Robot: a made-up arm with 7 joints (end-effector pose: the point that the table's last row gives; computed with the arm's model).
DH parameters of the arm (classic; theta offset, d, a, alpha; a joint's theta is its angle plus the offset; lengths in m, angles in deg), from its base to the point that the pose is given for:
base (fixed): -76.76 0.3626 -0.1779 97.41
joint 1: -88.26 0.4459 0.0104 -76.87
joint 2: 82.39 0.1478 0.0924 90
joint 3: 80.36 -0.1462 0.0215 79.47
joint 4: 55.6 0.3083 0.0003 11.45
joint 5: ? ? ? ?
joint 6: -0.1 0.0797 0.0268 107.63
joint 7: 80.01 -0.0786 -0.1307 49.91
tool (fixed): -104.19 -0.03 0 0
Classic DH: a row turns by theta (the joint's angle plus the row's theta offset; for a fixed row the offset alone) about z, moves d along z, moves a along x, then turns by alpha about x.
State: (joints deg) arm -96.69 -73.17 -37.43 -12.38 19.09 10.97 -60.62
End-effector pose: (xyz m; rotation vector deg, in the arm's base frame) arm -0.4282 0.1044 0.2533 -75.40 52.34 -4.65
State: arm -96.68 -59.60 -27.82 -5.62 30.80 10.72 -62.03
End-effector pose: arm -0.3828 0.0968 0.2747 -86.85 65.57 -1.19
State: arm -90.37 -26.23 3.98 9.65 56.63 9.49 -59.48
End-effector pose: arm -0.2665 0.0354 0.2644 -94.52 127.25 16.43
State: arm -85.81 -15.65 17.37 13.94 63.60 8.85 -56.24
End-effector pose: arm -0.2501 -0.0128 0.2473 -79.82 154.94 23.68
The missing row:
joint 5: -50.27 -0.2014 0.026 -103.68
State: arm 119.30 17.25 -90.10 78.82 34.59 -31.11 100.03
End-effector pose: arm -0.6113 0.0737 0.3668 12.44 -168.61 10.77
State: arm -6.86 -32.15 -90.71 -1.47 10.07 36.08 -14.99
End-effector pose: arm -0.4073 -0.0584 0.4058 -102.44 54.74 -66.25
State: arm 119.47 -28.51 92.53 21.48 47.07 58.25 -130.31
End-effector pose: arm -0.2501 0.1607 0.6515 -54.69 -42.23 43.87
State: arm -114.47 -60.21 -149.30 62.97 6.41 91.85 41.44
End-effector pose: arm -0.2398 0.1262 0.1182 -86.41 11.38 52.16
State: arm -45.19 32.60 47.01 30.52 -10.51 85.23 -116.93
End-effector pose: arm -0.1998 -0.0241 0.2664 110.60 -38.34 18.22
